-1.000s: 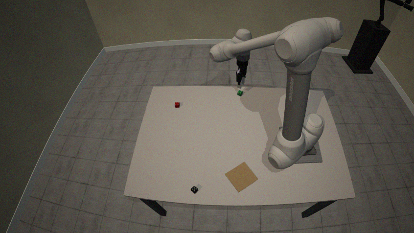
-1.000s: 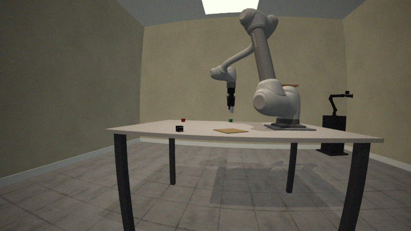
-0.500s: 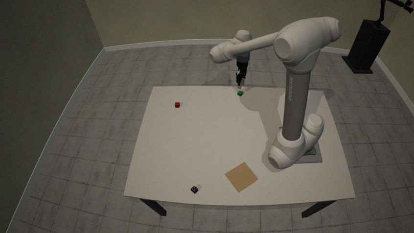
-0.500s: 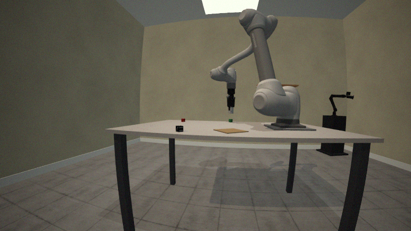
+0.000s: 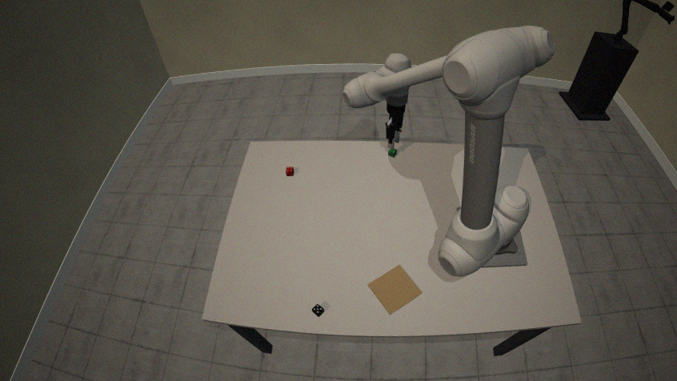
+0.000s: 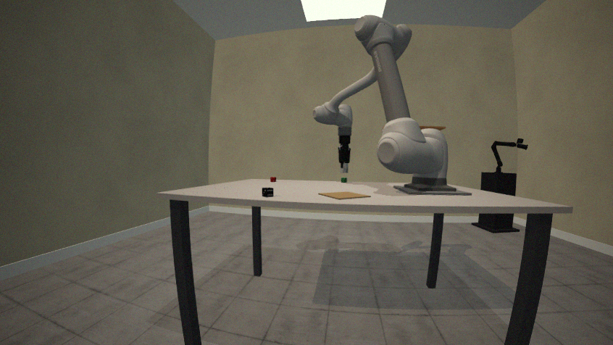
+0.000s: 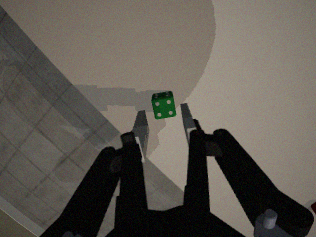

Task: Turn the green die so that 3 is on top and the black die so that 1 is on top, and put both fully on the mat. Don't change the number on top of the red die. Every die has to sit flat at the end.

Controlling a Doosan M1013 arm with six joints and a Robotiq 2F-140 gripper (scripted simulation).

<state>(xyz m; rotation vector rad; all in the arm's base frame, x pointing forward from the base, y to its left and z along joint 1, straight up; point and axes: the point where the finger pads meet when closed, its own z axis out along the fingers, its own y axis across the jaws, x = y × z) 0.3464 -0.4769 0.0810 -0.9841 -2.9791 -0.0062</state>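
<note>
The green die is 8 cm below my hand. Round my hand: red die 46 cm ahead, 7 cm to the left, 8 cm below; then black die 35 cm ahead, 71 cm to the left, 8 cm below; then tan mat 8 cm ahead, 64 cm to the left, 9 cm below.
</note>
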